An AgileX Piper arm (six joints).
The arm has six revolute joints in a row. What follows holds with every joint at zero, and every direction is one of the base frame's.
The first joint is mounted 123 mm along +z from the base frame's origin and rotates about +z.
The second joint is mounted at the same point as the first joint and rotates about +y.
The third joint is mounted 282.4 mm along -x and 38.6 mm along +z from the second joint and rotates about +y.
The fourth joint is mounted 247.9 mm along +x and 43.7 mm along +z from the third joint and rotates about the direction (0.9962, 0, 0.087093).
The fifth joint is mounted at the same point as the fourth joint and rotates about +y.
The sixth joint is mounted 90.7 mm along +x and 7.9 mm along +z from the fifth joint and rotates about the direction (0.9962, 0, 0.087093).
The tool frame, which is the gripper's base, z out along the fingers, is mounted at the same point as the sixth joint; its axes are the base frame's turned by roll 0, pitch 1.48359 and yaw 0 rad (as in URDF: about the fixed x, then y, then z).
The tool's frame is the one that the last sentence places.
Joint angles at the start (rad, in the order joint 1, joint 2, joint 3, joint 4, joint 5, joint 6):
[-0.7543, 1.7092, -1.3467, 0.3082, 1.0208, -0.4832]
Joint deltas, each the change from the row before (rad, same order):
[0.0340, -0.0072, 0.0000, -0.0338, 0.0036, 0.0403]
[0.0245, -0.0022, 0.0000, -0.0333, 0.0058, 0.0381]
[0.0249, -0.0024, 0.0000, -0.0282, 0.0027, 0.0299]
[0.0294, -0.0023, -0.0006, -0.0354, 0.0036, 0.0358]
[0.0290, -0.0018, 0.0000, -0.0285, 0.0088, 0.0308]
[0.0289, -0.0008, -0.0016, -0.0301, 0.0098, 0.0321]
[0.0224, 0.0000, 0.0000, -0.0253, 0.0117, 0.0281]
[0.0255, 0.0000, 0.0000, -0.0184, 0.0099, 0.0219]
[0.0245, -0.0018, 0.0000, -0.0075, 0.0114, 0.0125]
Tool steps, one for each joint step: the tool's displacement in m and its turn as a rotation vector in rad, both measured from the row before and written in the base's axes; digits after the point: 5 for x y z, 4 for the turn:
[0.00462, 0.00852, 0.00171, -0.0113, 0.0186, 0.0067]
[0.00283, 0.00559, -0.00001, -0.0084, 0.0226, -0.0009]
[0.00323, 0.00579, 0.00029, -0.0108, 0.0165, 0.0047]
[0.00366, 0.00665, 0.00036, -0.0151, 0.0200, 0.0053]
[0.00341, 0.00726, 0.00006, -0.0087, 0.0201, 0.0084]
[0.00336, 0.00698, 0.00018, -0.0106, 0.0206, 0.0071]
[0.00205, 0.00553, -0.00047, -0.0066, 0.0212, 0.0029]
[0.00289, 0.00680, -0.00033, -0.0045, 0.0162, 0.0098]
[0.00267, 0.00747, 0.00034, 0.0016, 0.0111, 0.0150]

